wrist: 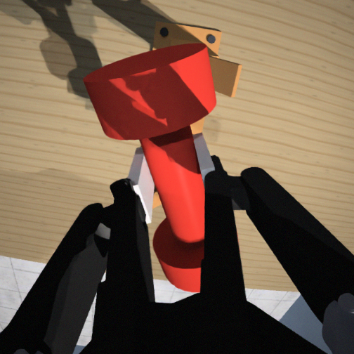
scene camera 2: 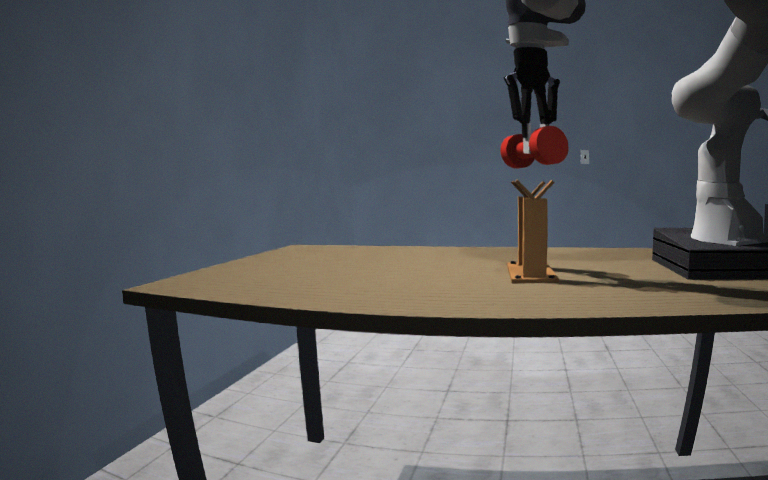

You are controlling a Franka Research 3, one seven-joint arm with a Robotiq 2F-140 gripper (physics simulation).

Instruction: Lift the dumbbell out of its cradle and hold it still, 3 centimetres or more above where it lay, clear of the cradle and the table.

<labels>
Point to a red dumbbell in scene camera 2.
548,145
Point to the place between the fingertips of my gripper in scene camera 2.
536,153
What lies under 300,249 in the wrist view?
My gripper.
</labels>
